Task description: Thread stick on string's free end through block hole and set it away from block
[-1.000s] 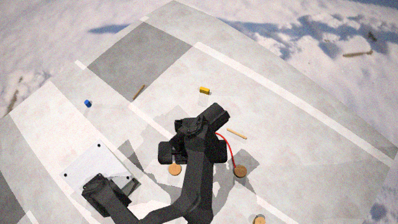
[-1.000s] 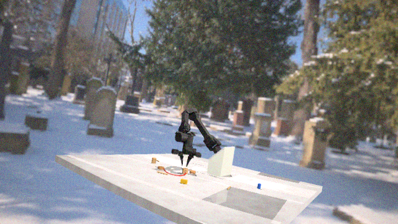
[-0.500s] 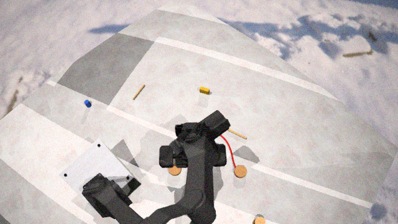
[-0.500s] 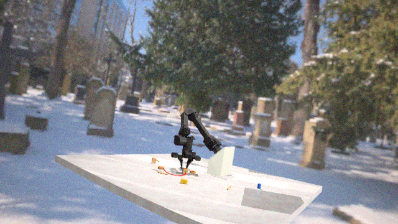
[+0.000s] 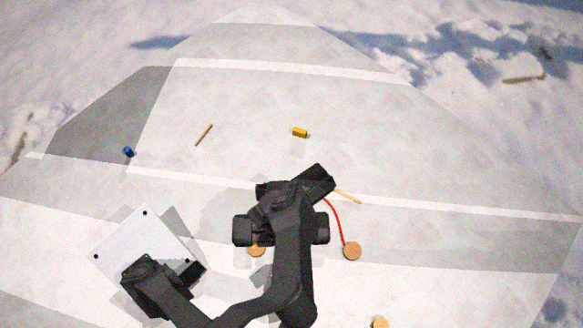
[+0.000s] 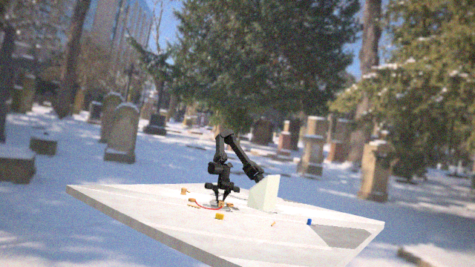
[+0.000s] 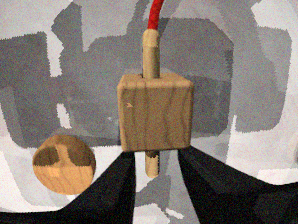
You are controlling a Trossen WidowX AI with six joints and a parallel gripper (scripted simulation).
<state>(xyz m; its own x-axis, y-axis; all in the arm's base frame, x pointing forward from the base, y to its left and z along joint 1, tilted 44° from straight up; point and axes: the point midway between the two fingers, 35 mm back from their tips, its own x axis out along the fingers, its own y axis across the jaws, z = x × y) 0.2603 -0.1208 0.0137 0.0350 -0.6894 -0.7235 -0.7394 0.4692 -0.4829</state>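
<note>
Now: the wooden block 2 cm ahead of my gripper tip and 2 cm to the left of it. From my gripper tip the other things lie so: yellow piece (23 cm ahead, 18 cm to the left); round wooden button (9 cm ahead, 12 cm to the right); blue cylinder (14 cm behind, 46 cm to the left).
</note>
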